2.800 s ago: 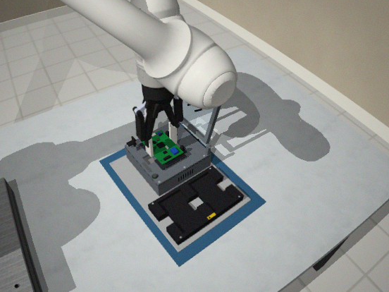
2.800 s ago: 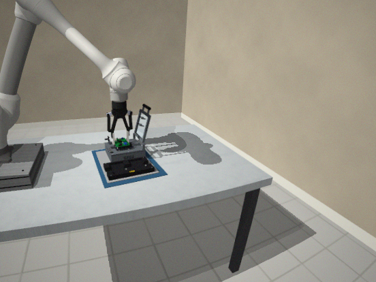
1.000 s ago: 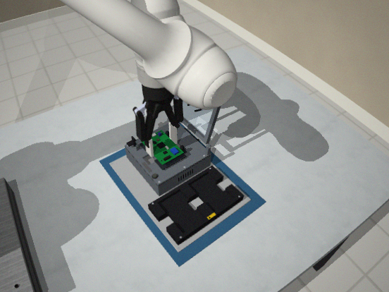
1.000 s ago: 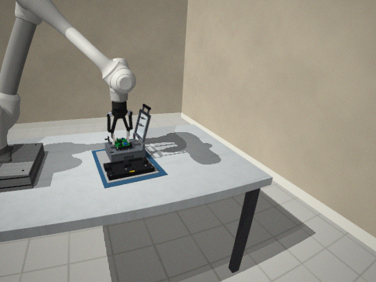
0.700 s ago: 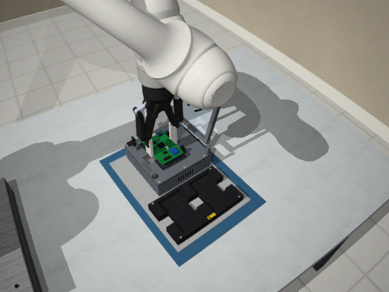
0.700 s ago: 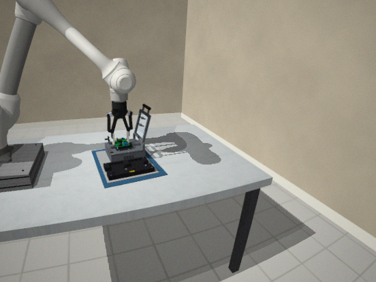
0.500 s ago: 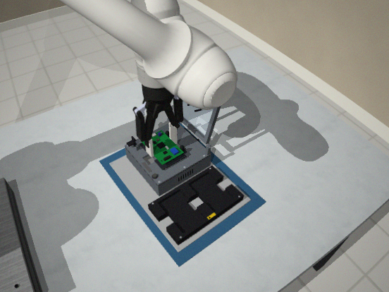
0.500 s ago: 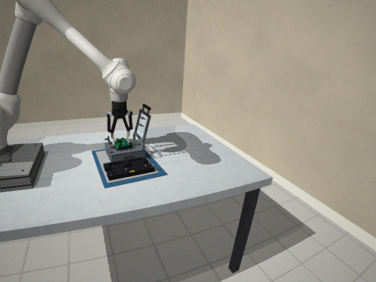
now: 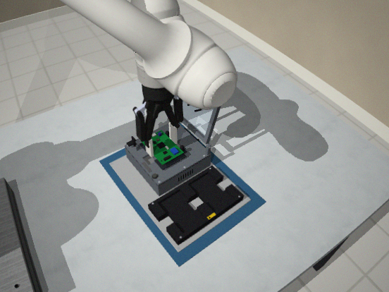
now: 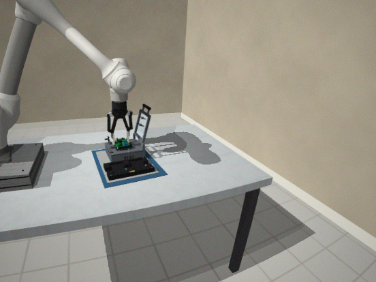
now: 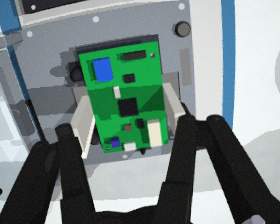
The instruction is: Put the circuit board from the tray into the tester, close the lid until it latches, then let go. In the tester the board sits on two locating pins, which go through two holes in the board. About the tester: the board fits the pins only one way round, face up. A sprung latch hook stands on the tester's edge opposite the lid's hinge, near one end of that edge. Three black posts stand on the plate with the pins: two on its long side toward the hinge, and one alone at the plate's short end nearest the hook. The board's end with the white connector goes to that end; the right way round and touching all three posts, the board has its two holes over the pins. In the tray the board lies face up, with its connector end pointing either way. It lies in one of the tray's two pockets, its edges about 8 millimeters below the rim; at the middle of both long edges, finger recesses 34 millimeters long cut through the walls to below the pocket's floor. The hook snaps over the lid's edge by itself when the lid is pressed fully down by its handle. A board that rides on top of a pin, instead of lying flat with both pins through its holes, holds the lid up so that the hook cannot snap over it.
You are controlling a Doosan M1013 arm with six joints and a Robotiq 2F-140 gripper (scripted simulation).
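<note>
The green circuit board lies 20 mm below my hand. Also, from my hand: latch hook (60 mm to the left, 50 mm behind, 20 mm below); tester lid (120 mm ahead, 80 mm above, 10 mm to the right).
</note>
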